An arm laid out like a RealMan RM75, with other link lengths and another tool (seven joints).
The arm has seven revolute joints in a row. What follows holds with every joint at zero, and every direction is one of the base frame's.
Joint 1 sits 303.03 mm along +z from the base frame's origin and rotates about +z.
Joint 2 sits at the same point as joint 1 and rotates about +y.
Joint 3 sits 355.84 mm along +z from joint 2 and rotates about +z.
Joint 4 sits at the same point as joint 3 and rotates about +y.
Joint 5 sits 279.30 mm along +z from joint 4 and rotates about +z.
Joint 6 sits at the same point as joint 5 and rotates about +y.
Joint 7 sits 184.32 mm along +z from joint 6 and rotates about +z.
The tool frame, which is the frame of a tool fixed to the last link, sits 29.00 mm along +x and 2.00 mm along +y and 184.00 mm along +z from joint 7; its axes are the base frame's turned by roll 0.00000, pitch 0.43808 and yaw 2.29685 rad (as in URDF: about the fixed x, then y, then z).
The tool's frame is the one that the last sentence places.
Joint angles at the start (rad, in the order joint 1, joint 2, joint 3, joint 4, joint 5, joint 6, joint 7):
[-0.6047 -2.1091 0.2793 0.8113 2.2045 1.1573 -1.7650]
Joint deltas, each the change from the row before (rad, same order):
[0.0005 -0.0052 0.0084 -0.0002 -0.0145 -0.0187 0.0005]
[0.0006 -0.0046 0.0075 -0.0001 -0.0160 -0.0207 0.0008]
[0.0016 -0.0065 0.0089 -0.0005 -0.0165 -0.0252 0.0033]
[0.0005 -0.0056 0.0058 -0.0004 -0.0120 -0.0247 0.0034]
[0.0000 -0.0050 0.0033 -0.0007 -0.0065 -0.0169 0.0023]
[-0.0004 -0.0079 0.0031 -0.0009 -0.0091 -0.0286 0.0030]
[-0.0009 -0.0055 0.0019 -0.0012 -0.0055 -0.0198 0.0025]
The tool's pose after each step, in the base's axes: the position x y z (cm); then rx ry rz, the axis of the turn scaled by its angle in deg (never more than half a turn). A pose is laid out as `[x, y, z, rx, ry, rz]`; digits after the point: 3 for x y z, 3 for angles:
[-40.702, 68.529, -0.612, -116.851, 93.078, 15.193]
[-40.706, 68.904, -0.389, -116.400, 92.264, 15.866]
[-40.819, 69.253, -0.265, -116.024, 91.390, 16.746]
[-41.030, 69.590, -0.093, -115.765, 90.529, 17.758]
[-41.176, 69.781, -0.101, -115.686, 89.933, 18.365]
[-41.511, 70.096, -0.030, -115.605, 88.791, 19.467]
[-41.727, 70.310, -0.022, -115.576, 88.048, 20.207]

